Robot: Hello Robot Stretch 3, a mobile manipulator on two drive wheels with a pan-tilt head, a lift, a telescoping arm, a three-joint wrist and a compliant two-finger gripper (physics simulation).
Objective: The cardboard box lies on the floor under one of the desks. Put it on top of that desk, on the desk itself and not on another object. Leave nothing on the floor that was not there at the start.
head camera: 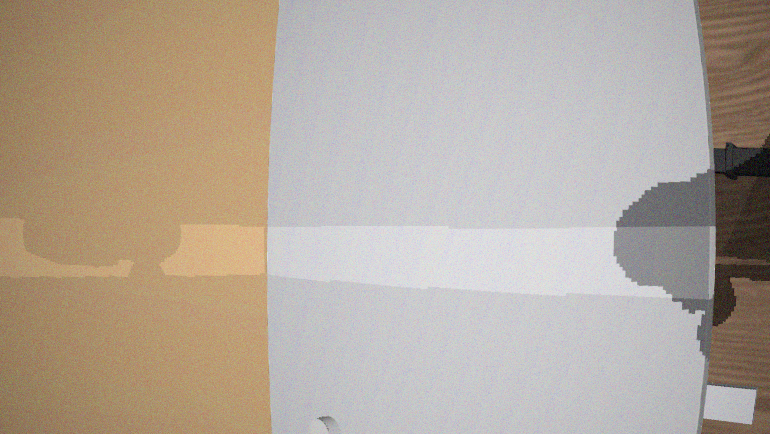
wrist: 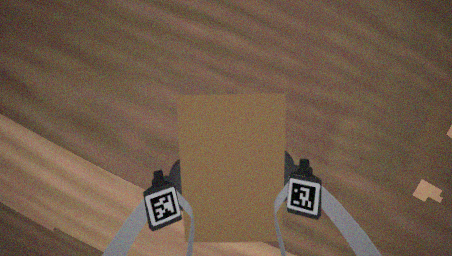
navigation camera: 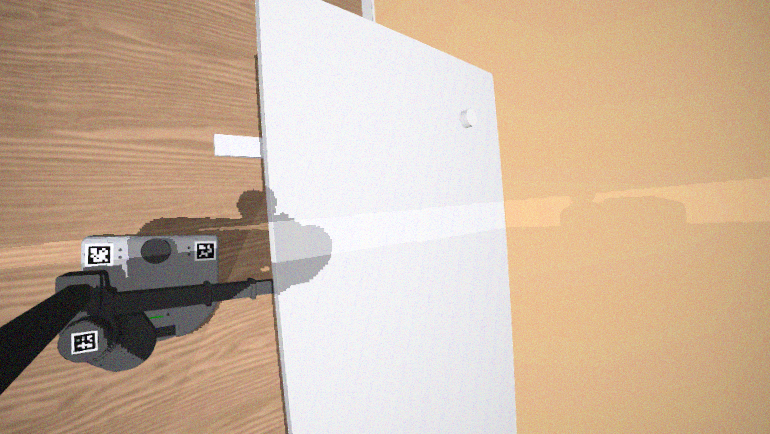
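Seen in the pictures: gripper, fingertip midpoint: [wrist: 231, 170]; robot's base, origin of the base link: [navigation camera: 156, 249].
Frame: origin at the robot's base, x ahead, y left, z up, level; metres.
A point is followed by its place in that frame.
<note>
The cardboard box [wrist: 232, 125] {x -0.059, y -0.561, z 0.054 m} is a plain brown rectangle in the middle of the wrist view, seen from above over the wooden floor. My gripper [wrist: 231, 170] {x -0.022, y -0.539, z 0.004 m} is shut on the box, with one fingertip against its left side and one against its right side. Whether the box touches the floor cannot be told. The white desk [head camera: 458, 134] {x -0.089, y -0.504, z 0.720 m} [navigation camera: 388, 301] {x -0.102, y -0.421, z 0.720 m} fills the middle of the head view and stands right of my base in the navigation view. The box and gripper do not show in those two views; my arm [head camera: 741, 161] {x -0.103, y -0.205, z 0.361 m} [navigation camera: 231, 291] {x -0.103, y -0.169, z 0.361 m} passes under the desk's edge.
A small white cylinder [head camera: 323, 424] {x 0.360, y -0.710, z 0.744 m} [navigation camera: 468, 118] {x 0.372, y -0.705, z 0.744 m} stands on the desk near its wall side. A tan wall [head camera: 134, 134] {x -0.084, y -0.971, z 0.980 m} [navigation camera: 636, 323] {x -0.198, y -0.980, z 1.061 m} runs behind the desk. A flat white piece [head camera: 730, 404] {x 0.385, y -0.226, z 0.025 m} [navigation camera: 237, 145] {x 0.389, y -0.250, z 0.025 m} shows at the desk's front edge. My base [navigation camera: 183, 274] {x -0.071, y -0.070, z 0.159 m} is beside that edge.
</note>
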